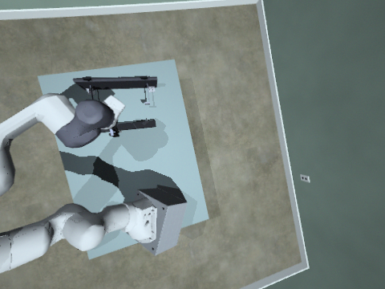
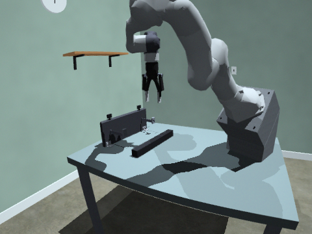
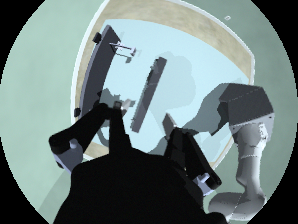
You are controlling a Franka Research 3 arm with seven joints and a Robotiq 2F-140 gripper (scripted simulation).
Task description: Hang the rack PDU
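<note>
Right now my hand is 2 cm short of the rack PDU and 29 cm above it. Also, from my hand: dark mounting panel (26 cm ahead, 1 cm to the right, 23 cm below).
</note>
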